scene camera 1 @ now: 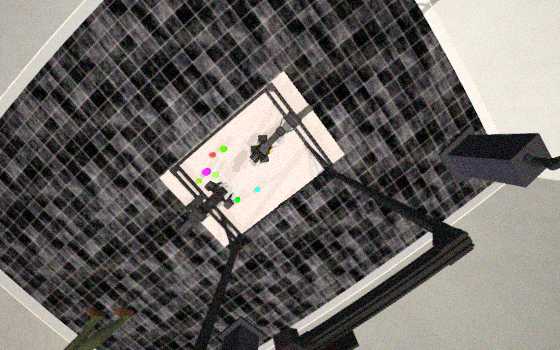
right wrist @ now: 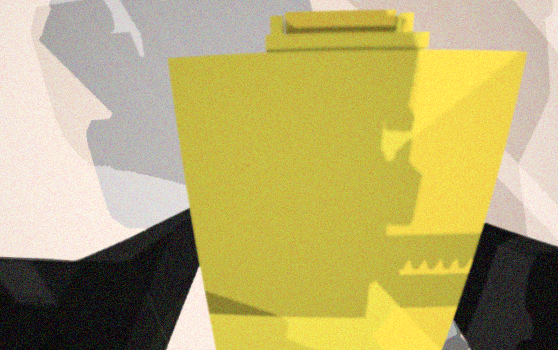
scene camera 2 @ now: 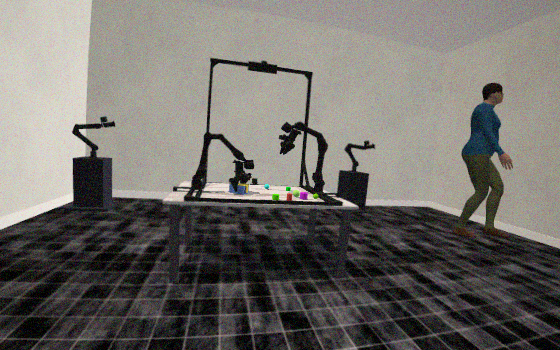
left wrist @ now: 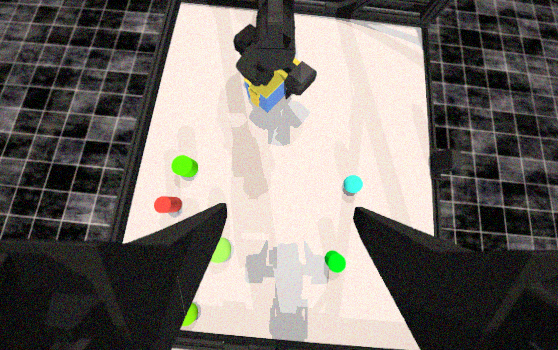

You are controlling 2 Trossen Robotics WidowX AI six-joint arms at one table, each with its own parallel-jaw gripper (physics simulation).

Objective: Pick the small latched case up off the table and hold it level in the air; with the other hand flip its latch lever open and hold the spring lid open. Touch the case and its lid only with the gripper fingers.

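Frame: origin at the left arm's base, x ahead, y left, z up, level; metres.
Seen in the pictures: left gripper, between the fingertips: point(scene camera 1: 227, 187) point(scene camera 2: 281, 154) point(left wrist: 290, 211); right gripper, between the fingertips: point(right wrist: 305, 207) point(scene camera 2: 239, 191); left arm's base, origin of its link: point(scene camera 2: 318, 191); right arm's base, origin of its link: point(scene camera 2: 196, 188).
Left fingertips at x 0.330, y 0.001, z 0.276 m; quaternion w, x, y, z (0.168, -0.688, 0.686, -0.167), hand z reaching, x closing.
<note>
Pixels of each thing's middle, then the offset from my left fingertips to it. Level surfaces: height alone.
- small case, middle of its body: point(right wrist: 319, 226) point(left wrist: 271, 81) point(scene camera 2: 239, 188) point(scene camera 1: 263, 148) 0.263 m down, 0.302 m ahead, 0.029 m left
- yellow lid, middle of its body: point(right wrist: 321, 234) point(left wrist: 271, 80) 0.257 m down, 0.302 m ahead, 0.029 m left
- white table, height of its surface: 0.295 m down
- cyan ball, middle of its body: point(left wrist: 353, 184) 0.275 m down, 0.055 m ahead, 0.169 m right
- pale green ball, middle of its body: point(left wrist: 219, 249) 0.270 m down, 0.096 m back, 0.127 m left
- magenta piece, middle of its body: point(scene camera 1: 206, 171) 0.274 m down, 0.130 m back, 0.189 m left
The small case point(left wrist: 271, 95) point(scene camera 2: 242, 188) point(scene camera 1: 271, 151) has a blue body and a yellow lid point(right wrist: 298, 173). It stands on the white table point(scene camera 1: 278, 180) point(left wrist: 312, 146). Its yellow latch lever point(right wrist: 340, 20) lies flat at the lid's far edge. My right gripper point(left wrist: 273, 87) point(scene camera 2: 239, 181) point(scene camera 1: 260, 153) is open and reaches down over the case, one finger on each side. My left gripper point(left wrist: 290, 211) point(scene camera 2: 285, 147) point(scene camera 1: 219, 193) is open and empty, high above the table's other end.
Small coloured pieces lie on the table: a green cylinder point(left wrist: 184, 166), a red one point(left wrist: 167, 204), a cyan ball point(left wrist: 352, 183), another green cylinder point(left wrist: 334, 261), a pale green ball point(left wrist: 221, 250) and a magenta piece point(scene camera 1: 206, 171). A black camera frame point(scene camera 2: 259, 67) spans the table.
</note>
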